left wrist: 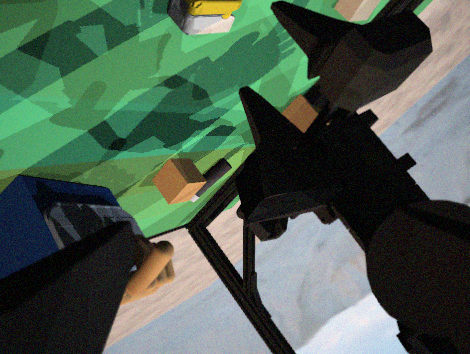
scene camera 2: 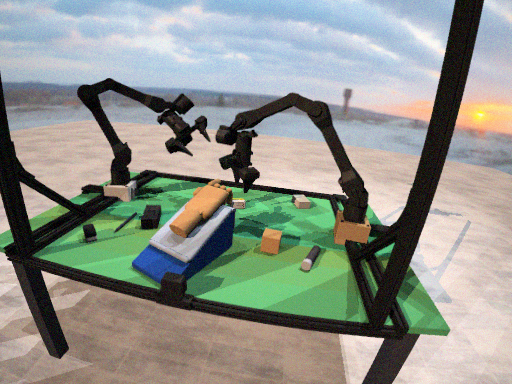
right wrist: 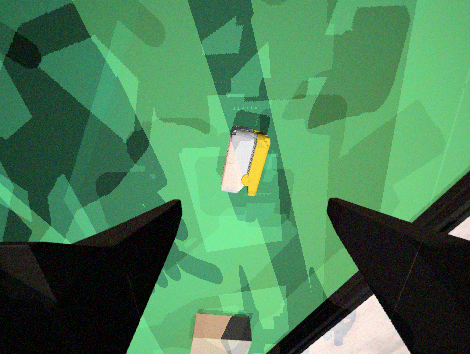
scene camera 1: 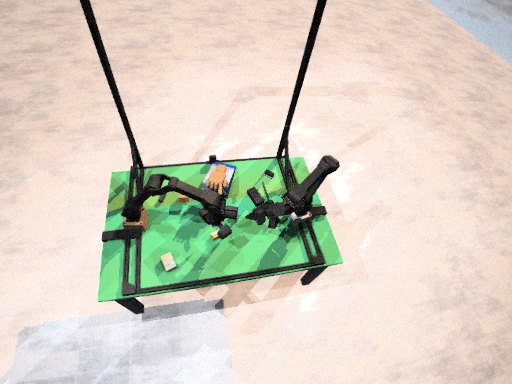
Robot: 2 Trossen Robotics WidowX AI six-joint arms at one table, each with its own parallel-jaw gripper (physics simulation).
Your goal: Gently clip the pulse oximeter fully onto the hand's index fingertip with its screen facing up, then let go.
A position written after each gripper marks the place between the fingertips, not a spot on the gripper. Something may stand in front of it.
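Open and holding nothing, the left gripper (scene camera 2: 201,148) is part of the scene. A tan cube (left wrist: 179,180) rests on the table, and a pale block (right wrist: 207,326) rests on the table too.
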